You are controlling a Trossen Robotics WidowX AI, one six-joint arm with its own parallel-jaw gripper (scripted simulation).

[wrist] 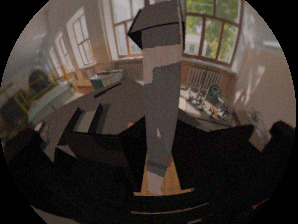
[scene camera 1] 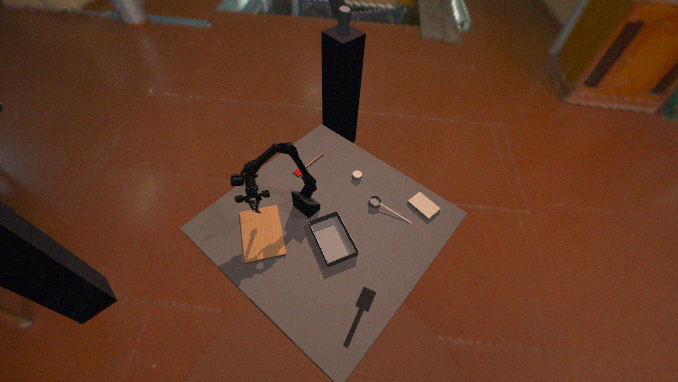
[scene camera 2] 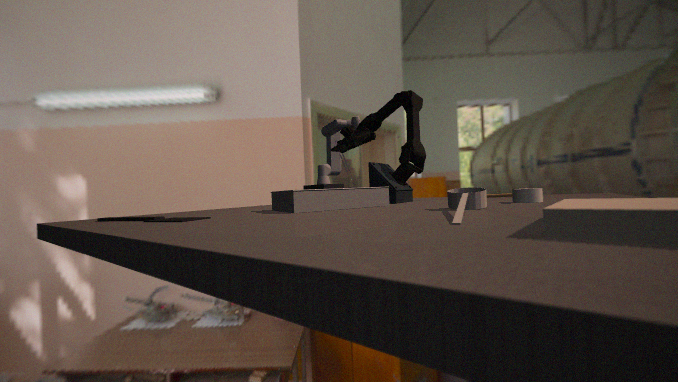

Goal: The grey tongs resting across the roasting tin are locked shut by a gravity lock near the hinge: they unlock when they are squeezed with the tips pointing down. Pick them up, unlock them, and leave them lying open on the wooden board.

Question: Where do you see a wooden board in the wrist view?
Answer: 170,185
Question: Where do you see a wooden board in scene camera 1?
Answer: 262,238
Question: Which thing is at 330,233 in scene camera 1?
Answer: A roasting tin.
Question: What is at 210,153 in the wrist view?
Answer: My gripper.
